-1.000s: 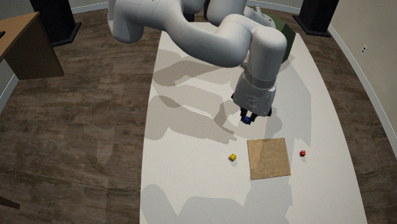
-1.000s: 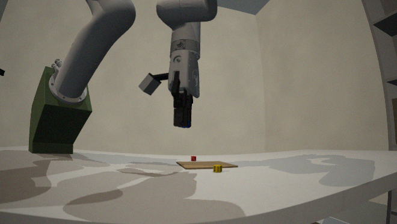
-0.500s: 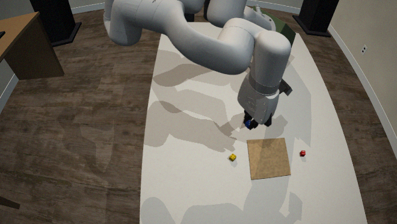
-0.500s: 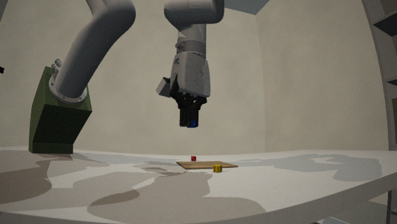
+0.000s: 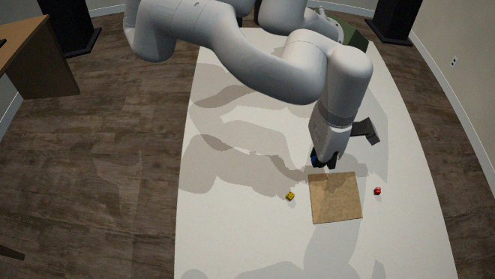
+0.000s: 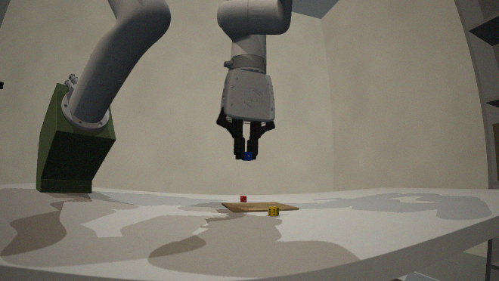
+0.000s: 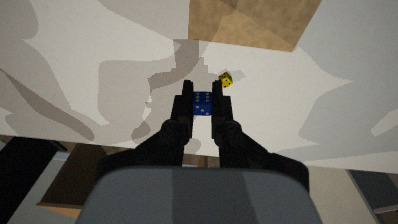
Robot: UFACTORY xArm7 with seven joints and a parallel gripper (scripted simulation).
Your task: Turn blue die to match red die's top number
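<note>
Now: the mat 5 cm ahead of my hand, 7 cm to the left of it and 12 cm below it. Round my hand: blue die 1 cm to the right, 1 cm below; red die 7 cm ahead, 20 cm to the left, 12 cm below; yellow die 3 cm ahead, 6 cm to the right, 12 cm below.
</note>
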